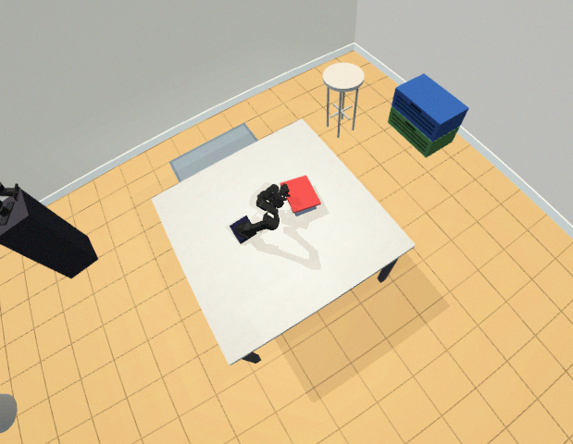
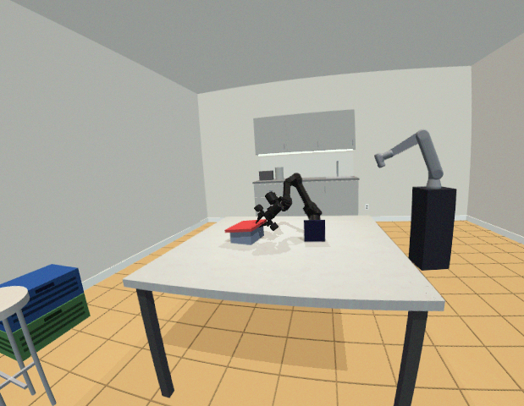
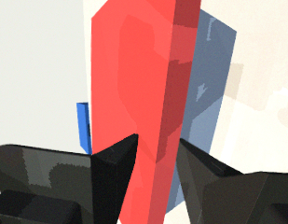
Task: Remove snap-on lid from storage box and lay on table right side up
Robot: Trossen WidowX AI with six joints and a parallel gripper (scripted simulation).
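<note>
Right now the lid is 7 cm ahead of my gripper tip and 2 cm to the right of it. Round my gripper tip: storage box: 7 cm ahead, 5 cm below, 2 cm to the right.
</note>
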